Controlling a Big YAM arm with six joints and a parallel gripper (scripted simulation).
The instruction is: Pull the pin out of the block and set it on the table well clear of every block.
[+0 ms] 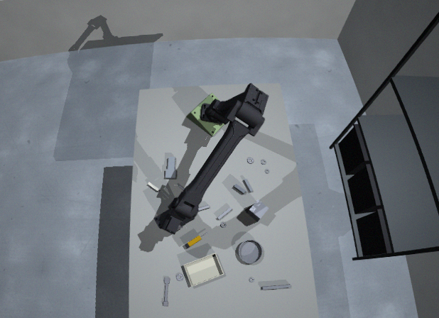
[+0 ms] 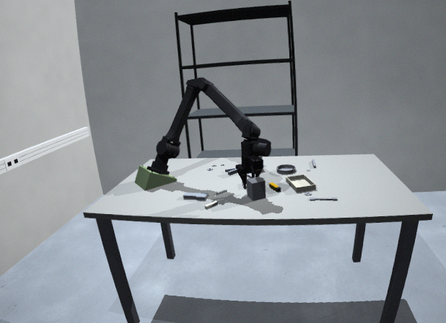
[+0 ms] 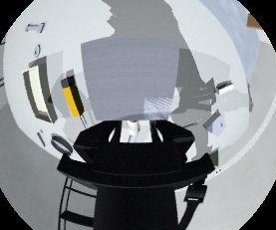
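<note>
My hand is 20 mm to the left of the pale pin, 20 mm short of it and 10 mm below it. Round my hand: white bar (170 mm to the right, 120 mm behind, 30 mm below); grey block (40 mm to the right, 40 mm ahead, 10 mm above); shallow cream tray (220 mm ahead, 110 mm to the left, 30 mm below).
</note>
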